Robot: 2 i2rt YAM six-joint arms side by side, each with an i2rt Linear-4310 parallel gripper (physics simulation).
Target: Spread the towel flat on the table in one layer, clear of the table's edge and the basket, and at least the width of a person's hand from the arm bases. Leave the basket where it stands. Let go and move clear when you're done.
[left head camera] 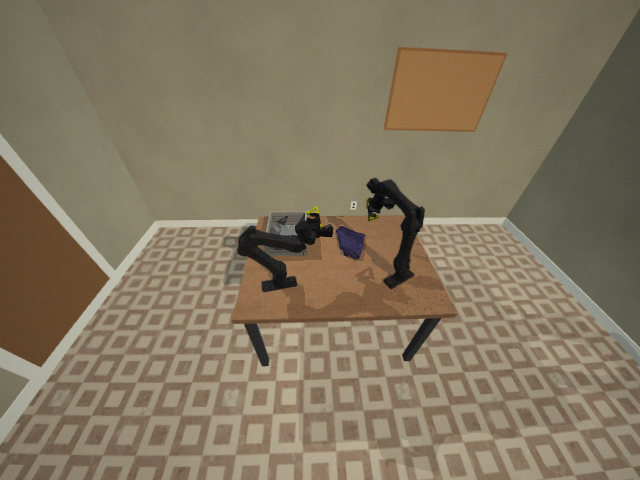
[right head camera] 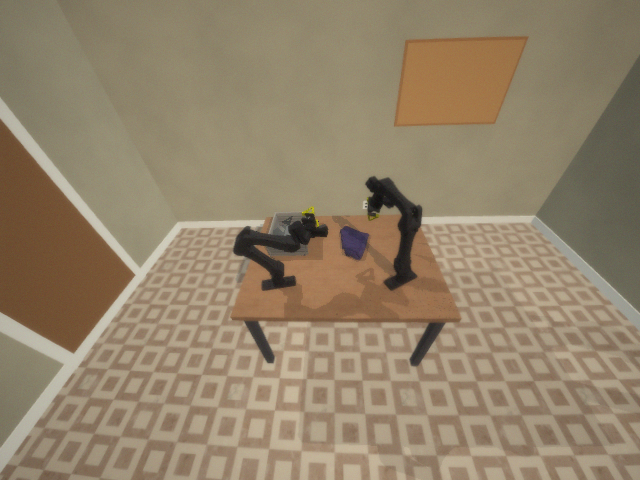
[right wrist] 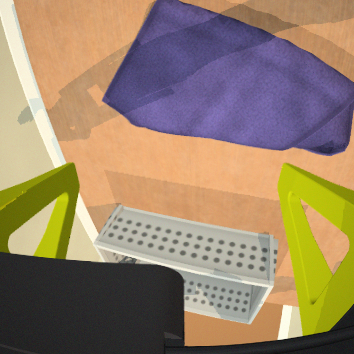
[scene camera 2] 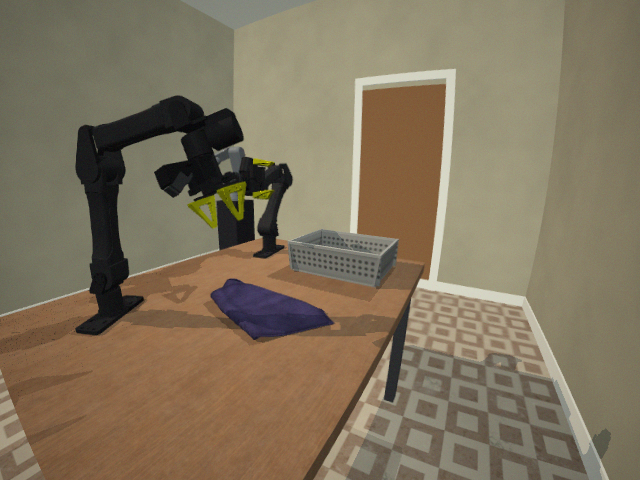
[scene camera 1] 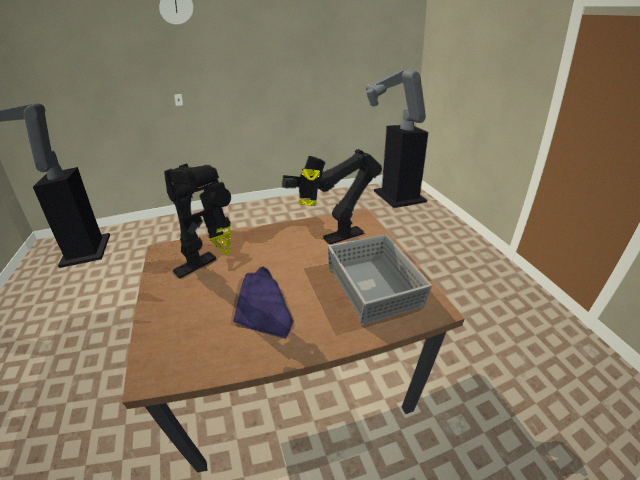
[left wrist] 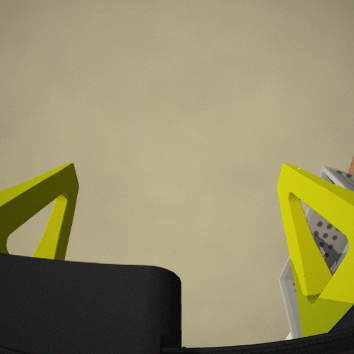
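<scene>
The dark purple towel [left head camera: 350,242] [right head camera: 354,242] [scene camera 1: 262,304] [scene camera 2: 268,312] [right wrist: 230,90] lies low on the wooden table [scene camera 1: 180,356] [scene camera 2: 180,403] as an irregular many-sided shape. It has soft creases and a folded-looking corner at the right in the right wrist view; hidden layers cannot be told. The grey basket [scene camera 1: 395,304] [scene camera 2: 333,263] [right wrist: 190,245] stands apart from it. My right gripper [scene camera 2: 227,223] [right wrist: 178,173] is open and empty, raised above the table, away from the towel. My left gripper [scene camera 1: 309,191] [left wrist: 177,174] is open and empty, held high, pointing toward the wall.
The right arm base [scene camera 1: 194,264] [scene camera 2: 109,315] and left arm base [scene camera 1: 343,235] [scene camera 2: 268,251] are fixed to the table. In scene camera 1, the basket is near the table's right edge. Two grey arms on black pedestals [scene camera 1: 72,214] [scene camera 1: 406,162] stand beyond the table.
</scene>
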